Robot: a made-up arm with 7 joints.
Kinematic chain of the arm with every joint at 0, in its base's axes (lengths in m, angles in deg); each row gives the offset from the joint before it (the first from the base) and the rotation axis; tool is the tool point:
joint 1: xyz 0 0.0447 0 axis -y
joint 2: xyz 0 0.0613 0 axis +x
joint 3: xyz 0 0 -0.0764 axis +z
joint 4: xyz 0 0 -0.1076 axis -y
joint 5: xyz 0 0 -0.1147 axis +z
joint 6: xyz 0 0 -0.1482 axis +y
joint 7: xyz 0 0 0 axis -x
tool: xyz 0 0 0
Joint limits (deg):
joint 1: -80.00..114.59
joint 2: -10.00..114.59
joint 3: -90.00..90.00
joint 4: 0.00..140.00
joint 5: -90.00..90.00
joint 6: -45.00..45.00
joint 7: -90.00..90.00
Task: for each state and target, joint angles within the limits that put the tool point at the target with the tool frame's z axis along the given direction. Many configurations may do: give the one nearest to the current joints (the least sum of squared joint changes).
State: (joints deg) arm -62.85 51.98 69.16 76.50 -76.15 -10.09 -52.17
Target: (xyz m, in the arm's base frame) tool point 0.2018 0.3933 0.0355 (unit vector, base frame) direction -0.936 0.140 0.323
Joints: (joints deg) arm -64.83 78.60 77.90 77.13 -90.00 -36.77 -26.63
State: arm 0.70 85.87 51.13 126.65 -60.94 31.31 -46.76
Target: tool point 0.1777 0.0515 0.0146 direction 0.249 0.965 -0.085
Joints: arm -35.82 114.59 43.36 134.83 -73.11 17.94 -44.99
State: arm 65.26 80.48 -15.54 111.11 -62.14 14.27 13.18
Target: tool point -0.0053 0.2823 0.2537 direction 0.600 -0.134 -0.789
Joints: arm 82.88 77.07 16.67 94.45 -70.00 27.54 -6.91
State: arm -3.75 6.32 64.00 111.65 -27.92 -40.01 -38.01
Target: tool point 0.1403 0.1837 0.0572 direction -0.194 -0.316 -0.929
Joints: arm 6.32 16.90 30.66 139.88 -13.34 -0.19 -20.19
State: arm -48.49 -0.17 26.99 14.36 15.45 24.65 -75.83
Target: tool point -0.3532 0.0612 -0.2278 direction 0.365 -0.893 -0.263
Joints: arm -79.87 -10.00 8.15 38.54 13.93 24.67 -89.81
